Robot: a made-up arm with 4 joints. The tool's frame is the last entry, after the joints. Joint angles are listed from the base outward. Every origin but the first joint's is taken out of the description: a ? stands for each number. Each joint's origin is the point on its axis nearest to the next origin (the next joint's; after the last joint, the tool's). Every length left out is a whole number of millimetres.
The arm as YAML. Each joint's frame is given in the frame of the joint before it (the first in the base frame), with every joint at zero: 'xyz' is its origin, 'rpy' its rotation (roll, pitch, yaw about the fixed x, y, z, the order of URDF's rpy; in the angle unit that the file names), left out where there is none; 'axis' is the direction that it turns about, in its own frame. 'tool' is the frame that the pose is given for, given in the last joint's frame.
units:
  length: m
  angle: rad
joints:
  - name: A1
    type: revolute
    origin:
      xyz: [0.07, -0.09, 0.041]
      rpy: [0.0, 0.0, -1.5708]
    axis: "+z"
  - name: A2
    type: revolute
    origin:
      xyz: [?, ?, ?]
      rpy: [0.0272, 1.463, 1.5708]
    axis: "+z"
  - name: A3
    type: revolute
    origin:
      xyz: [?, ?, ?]
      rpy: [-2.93, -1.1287, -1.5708]
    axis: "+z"
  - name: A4
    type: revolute
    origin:
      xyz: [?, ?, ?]
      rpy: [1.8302, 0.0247, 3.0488]
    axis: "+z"
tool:
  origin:
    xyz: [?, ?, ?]
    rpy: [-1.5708, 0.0, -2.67]
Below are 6 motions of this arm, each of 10 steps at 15 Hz.
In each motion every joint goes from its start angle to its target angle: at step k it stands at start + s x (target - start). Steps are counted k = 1, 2, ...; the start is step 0. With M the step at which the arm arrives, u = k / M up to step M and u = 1 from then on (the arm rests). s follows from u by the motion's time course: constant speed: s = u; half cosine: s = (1 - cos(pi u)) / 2; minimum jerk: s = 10 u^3 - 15 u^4 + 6 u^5.
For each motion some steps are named. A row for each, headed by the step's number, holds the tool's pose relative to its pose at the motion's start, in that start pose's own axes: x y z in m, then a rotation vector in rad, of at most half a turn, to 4 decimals.
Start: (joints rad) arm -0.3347 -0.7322 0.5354 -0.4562
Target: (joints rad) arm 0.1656 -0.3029 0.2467 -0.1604
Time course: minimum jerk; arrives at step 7
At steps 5, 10:
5: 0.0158 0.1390 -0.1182 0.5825 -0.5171 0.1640
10: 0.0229 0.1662 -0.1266 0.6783 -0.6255 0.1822

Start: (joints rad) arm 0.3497 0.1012 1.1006 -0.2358
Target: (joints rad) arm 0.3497 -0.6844 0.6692 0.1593
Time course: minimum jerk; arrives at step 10
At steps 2, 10:
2: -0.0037 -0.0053 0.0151 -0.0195 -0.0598 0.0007
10: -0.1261 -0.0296 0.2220 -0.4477 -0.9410 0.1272

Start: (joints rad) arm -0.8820 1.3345 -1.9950 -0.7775
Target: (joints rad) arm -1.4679 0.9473 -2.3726 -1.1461
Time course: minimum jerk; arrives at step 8
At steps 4, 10:
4: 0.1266 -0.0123 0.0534 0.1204 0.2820 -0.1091
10: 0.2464 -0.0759 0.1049 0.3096 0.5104 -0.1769

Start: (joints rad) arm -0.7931 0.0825 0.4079 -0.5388
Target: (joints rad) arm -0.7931 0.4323 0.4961 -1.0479
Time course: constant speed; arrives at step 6
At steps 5, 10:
5: 0.0639 0.0303 -0.0696 0.2072 0.5194 0.1462
10: 0.0756 0.0400 -0.0850 0.2409 0.6241 0.1871

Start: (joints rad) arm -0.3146 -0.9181 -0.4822 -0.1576
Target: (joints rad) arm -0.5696 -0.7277 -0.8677 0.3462
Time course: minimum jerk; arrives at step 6
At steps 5, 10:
5: -0.0223 0.0171 0.0048 0.4613 -0.5099 0.3956
10: -0.0234 0.0175 0.0052 0.4830 -0.5283 0.4046

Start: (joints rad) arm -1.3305 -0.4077 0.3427 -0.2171
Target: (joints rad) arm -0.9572 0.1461 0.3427 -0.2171
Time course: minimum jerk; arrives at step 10
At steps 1, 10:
1: 0.0002 0.0006 -0.0017 0.0057 -0.0017 -0.0001
10: 0.0714 0.1243 -0.1503 0.6482 -0.2454 0.0814

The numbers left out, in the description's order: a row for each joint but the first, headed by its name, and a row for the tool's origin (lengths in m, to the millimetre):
A2: 0.01 -0.263 0.0
A3: -0.248 -0.013 0.0
A4: 0.2 -0.017 0.0
tool: 0.049 -0.031 0.0

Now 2 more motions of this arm.
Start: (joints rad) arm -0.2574 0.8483 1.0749 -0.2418
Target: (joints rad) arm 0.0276 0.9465 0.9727 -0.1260
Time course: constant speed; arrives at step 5
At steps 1, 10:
1: 0.0174 0.0202 -0.0041 0.0387 -0.0531 0.0649
10: 0.0775 0.1083 -0.0069 0.1980 -0.2673 0.3224

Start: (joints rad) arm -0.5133 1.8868 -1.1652 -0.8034
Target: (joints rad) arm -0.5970 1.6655 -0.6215 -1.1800
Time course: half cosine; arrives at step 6
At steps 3, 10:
3: 0.0156 -0.0437 -0.0017 0.0848 0.3415 -0.3206
10: 0.0072 -0.0893 -0.0070 0.2210 0.6579 -0.6414

